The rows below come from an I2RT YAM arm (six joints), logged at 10 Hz.
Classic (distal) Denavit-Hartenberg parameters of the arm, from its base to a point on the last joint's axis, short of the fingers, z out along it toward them. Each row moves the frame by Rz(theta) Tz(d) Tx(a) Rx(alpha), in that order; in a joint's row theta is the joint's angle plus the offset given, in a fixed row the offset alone. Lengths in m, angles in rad.
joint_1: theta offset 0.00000; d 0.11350; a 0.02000; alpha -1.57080
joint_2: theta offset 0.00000; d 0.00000; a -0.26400; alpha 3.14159
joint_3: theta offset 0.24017; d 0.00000; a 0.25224; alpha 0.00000
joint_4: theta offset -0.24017; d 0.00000; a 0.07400; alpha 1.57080
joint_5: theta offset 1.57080; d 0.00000; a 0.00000; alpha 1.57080
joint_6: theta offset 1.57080; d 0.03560; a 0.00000; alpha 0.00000
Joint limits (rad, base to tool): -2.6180..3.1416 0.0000..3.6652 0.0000..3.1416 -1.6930..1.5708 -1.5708..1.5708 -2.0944..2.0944
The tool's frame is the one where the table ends.
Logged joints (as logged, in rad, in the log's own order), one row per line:
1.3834, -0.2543, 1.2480, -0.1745, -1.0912, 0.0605
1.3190, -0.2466, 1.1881, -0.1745, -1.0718, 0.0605
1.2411, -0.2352, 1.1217, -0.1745, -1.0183, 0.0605
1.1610, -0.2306, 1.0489, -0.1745, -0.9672, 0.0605
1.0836, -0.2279, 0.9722, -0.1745, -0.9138, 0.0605
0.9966, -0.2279, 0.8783, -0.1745, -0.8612, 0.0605
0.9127, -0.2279, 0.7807, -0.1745, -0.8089, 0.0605
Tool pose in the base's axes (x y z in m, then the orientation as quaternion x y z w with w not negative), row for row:
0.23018, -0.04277, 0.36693, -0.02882, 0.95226, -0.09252, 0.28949
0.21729, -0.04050, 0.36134, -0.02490, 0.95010, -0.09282, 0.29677
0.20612, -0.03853, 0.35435, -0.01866, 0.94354, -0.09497, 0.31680
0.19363, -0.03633, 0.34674, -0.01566, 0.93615, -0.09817, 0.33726
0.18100, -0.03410, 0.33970, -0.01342, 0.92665, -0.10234, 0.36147
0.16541, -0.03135, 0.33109, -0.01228, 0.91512, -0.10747, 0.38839
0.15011, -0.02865, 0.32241, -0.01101, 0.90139, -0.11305, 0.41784
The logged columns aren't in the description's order. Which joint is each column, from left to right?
Columns, left to right: joint_3, joint_6, joint_2, joint_1, joint_4, joint_5.
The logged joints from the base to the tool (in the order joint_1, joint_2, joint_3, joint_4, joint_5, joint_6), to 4 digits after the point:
-0.1745, 1.2480, 1.3834, -1.0912, 0.0605, -0.2543
-0.1745, 1.1881, 1.3190, -1.0718, 0.0605, -0.2466
-0.1745, 1.1217, 1.2411, -1.0183, 0.0605, -0.2352
-0.1745, 1.0489, 1.1610, -0.9672, 0.0605, -0.2306
-0.1745, 0.9722, 1.0836, -0.9138, 0.0605, -0.2279
-0.1745, 0.8783, 0.9966, -0.8612, 0.0605, -0.2279
-0.1745, 0.7807, 0.9127, -0.8089, 0.0605, -0.2279

